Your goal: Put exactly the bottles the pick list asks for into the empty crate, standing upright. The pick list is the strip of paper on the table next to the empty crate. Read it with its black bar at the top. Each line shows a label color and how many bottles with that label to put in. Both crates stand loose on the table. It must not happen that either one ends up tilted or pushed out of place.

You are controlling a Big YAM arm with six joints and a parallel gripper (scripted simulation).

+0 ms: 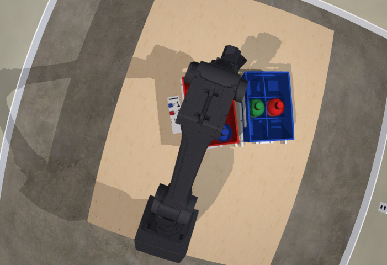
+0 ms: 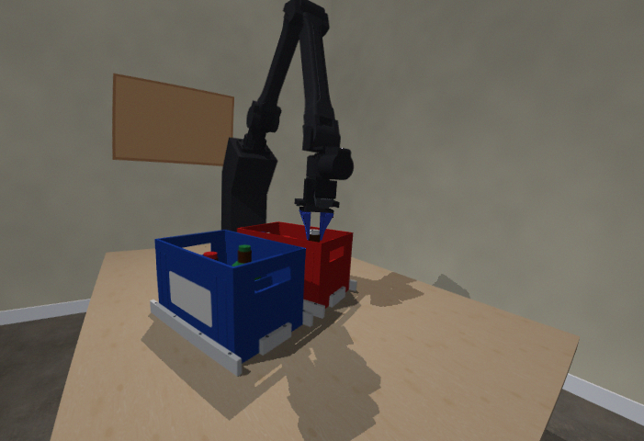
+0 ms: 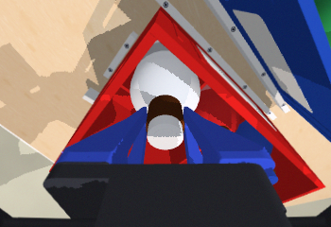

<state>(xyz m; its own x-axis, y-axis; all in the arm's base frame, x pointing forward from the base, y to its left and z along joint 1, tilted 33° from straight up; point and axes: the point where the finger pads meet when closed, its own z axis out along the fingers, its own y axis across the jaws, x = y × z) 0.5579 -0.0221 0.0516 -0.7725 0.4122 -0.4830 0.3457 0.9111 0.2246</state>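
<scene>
Now: the white-label bottle 6 cm below my hand. From my hand the other things lie so: red crate (10 cm behind, 9 cm below); green-label bottle (17 cm to the right, 9 cm below, 2 cm behind); blue-label bottle (16 cm behind, 9 cm below, 7 cm to the right).
</scene>
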